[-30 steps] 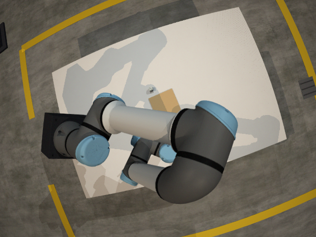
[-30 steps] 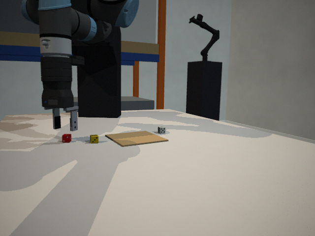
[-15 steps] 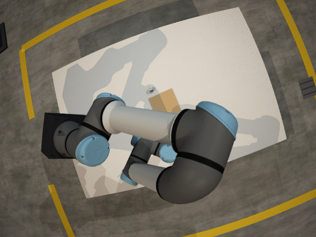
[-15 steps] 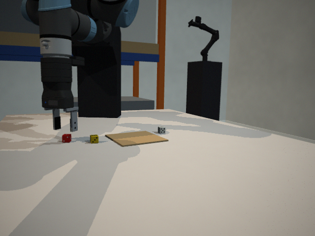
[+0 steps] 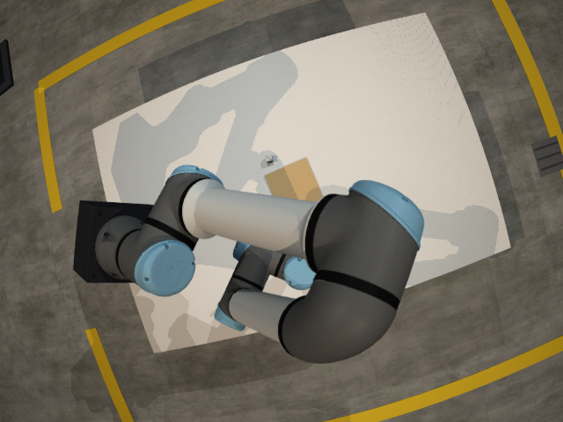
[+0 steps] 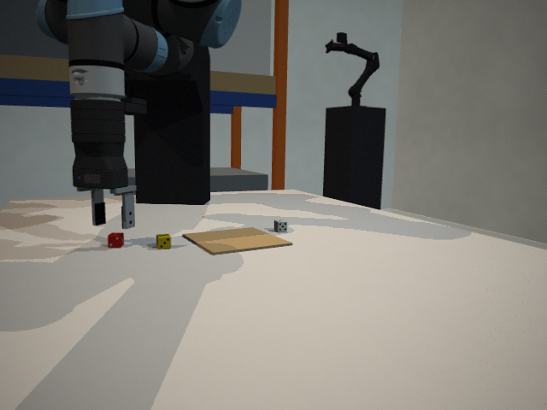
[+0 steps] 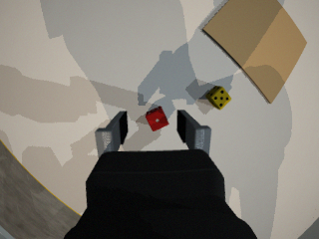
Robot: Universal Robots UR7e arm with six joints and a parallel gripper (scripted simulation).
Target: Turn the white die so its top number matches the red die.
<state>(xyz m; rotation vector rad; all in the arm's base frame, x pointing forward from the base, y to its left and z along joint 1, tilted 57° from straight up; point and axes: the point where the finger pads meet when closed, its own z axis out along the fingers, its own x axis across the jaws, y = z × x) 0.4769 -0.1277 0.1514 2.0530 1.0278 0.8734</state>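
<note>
Now: hand 1 cm short of the red die and 4 cm above it. Also, from my hand: yellow die: 5 cm ahead, 7 cm to the left, 4 cm below; then tan mat: 5 cm ahead, 19 cm to the left, 5 cm below; then white die: 1 cm ahead, 30 cm to the left, 4 cm below.
</note>
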